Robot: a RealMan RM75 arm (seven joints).
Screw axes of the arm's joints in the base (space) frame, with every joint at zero. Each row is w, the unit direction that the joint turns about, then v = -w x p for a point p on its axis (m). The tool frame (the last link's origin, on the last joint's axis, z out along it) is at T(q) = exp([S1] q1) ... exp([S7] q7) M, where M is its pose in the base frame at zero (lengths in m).
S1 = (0, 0, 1, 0, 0, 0)
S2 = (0, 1, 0, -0.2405, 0, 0)
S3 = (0, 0, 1, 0, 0, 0)
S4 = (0, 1, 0, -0.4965, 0, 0)
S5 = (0, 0, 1, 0, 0, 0)
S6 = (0, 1, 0, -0.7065, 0, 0)
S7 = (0, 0, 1, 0, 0, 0)
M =
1 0 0 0
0 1 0 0
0 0 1 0.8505
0 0 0 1
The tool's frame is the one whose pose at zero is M.
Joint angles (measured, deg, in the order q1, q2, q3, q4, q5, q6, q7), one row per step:
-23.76 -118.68 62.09 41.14 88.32 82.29 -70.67
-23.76 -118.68 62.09 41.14 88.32 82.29 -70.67
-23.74 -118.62 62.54 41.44 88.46 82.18 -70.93
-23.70 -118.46 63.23 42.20 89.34 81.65 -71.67
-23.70 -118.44 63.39 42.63 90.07 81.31 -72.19
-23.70 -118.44 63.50 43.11 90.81 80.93 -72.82
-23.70 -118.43 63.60 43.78 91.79 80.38 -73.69
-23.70 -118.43 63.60 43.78 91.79 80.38 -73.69
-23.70 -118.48 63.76 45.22 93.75 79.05 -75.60
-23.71 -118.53 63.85 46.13 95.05 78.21 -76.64
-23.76 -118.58 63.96 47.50 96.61 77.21 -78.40
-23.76 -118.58 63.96 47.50 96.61 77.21 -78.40
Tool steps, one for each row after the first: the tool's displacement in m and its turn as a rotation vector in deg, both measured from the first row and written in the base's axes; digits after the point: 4 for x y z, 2 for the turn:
0.0000 0.0000 0.0000 0.00 0.00 0.00
0.0006 -0.0001 -0.0005 -0.30 0.36 -0.17
0.0004 0.0004 -0.0012 -0.83 1.65 -0.22
-0.0001 0.0008 -0.0016 -1.09 2.42 -0.08
-0.0004 0.0015 -0.0018 -1.32 3.14 0.16
-0.0010 0.0027 -0.0017 -1.51 4.12 0.54
-0.0010 0.0027 -0.0017 -1.51 4.12 0.54
-0.0019 0.0056 -0.0015 -1.67 6.03 1.54
-0.0024 0.0075 -0.0013 -1.65 7.32 2.04
-0.0021 0.0105 -0.0001 -1.60 8.75 2.82
-0.0021 0.0105 -0.0001 -1.60 8.75 2.82

